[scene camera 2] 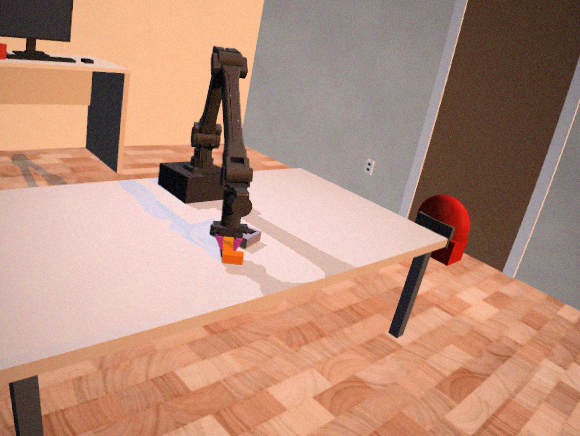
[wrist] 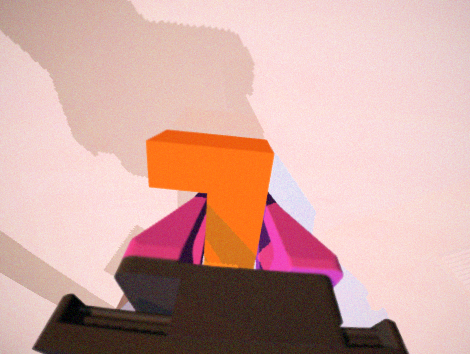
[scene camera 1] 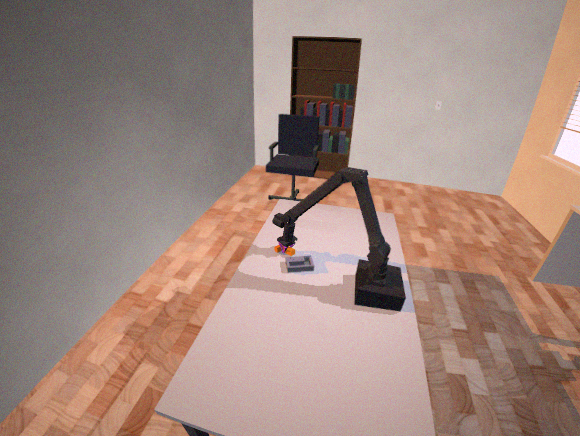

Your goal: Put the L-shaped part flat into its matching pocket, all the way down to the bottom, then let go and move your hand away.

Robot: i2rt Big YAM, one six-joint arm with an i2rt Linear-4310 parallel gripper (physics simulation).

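The orange L-shaped part is held by one arm between the magenta fingers of my gripper, which is shut on it. In the wrist view its other arm points left. The part hangs above the table, apart from the tray. The grey tray with the pocket stands on the table, to the right of and nearer than the gripper in scene camera 1's view. In scene camera 2's view the tray is behind the gripper and partly hidden. The pocket does not show clearly in the wrist view.
The arm's black base stands on the table, beyond the tray from the gripper. The table's edge runs along the front in scene camera 2's view. A black chair stands past the table's far end.
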